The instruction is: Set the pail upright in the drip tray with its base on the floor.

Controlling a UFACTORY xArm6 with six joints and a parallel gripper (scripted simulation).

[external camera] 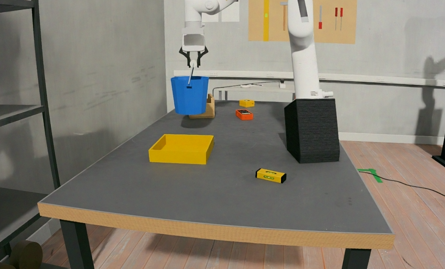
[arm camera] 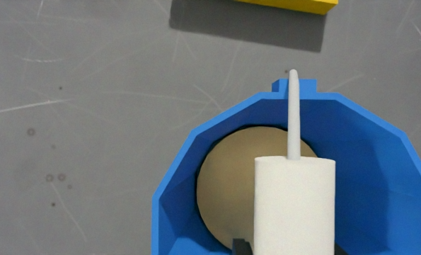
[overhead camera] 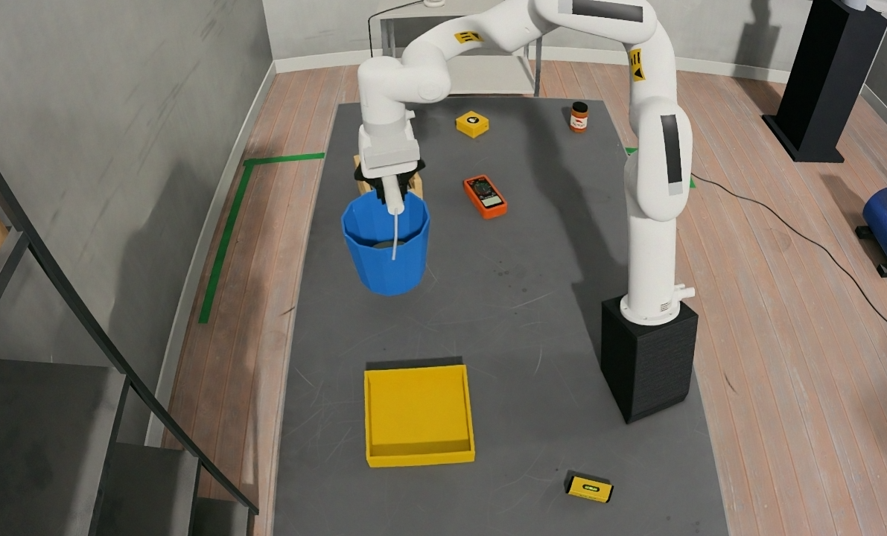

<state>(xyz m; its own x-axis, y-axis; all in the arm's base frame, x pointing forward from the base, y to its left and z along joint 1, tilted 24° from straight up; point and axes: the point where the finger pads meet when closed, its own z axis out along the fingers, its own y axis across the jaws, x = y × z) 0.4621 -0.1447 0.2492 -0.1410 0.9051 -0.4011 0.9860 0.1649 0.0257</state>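
Now: the white bail handle 30 mm below my hand and 10 mm ahead of it. The rest, counted from my hand: blue pail 90 mm below, 10 mm ahead; wooden crate 320 mm to the right, 270 mm below, 30 mm ahead; yellow drip tray 320 mm to the left, 300 mm below, 20 mm behind.
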